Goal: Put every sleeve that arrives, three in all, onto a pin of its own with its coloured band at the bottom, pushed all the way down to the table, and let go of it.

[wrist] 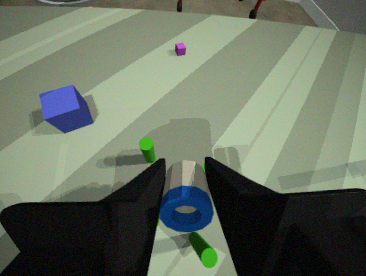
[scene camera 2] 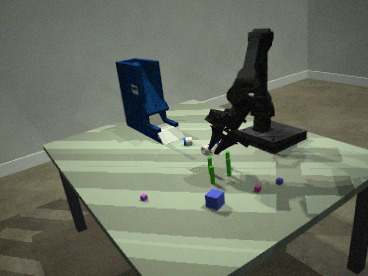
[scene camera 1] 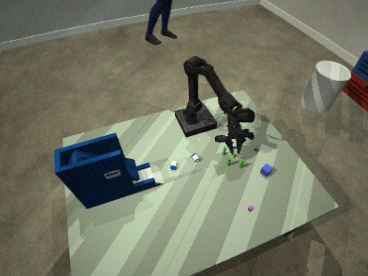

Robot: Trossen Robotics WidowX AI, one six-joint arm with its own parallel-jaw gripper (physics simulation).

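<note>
My gripper [scene camera 1: 236, 152] [scene camera 2: 216, 150] [wrist: 185, 163] is shut on a white sleeve [scene camera 1: 235, 149] [wrist: 187, 174], held among the green pins with its blue band at the upper end, nearest the wrist camera. Green pins stand upright: one [scene camera 1: 224, 150] [scene camera 2: 228, 165], another [scene camera 1: 229, 161] [scene camera 2: 212, 175], and one more [scene camera 1: 241, 163]. In the wrist view, one pin [wrist: 147, 150] is beyond the left finger and another pin [wrist: 202, 250] is nearer the camera. Two other sleeves lie on the table: one [scene camera 1: 173, 165] [scene camera 2: 188, 141] near the chute, one [scene camera 1: 195, 157] [scene camera 2: 205, 149] closer to the pins. Whether the held sleeve touches a pin is hidden.
A blue dispenser [scene camera 1: 90, 175] [scene camera 2: 134, 105] with a white chute stands at one side of the table. A blue cube [scene camera 1: 266, 170] [scene camera 2: 215, 199] [wrist: 65, 107] lies near the pins. A magenta cube [scene camera 1: 250, 208] [scene camera 2: 144, 197] [wrist: 180, 49] lies farther off. Another small magenta cube [scene camera 1: 256, 149] [scene camera 2: 257, 188] is nearby.
</note>
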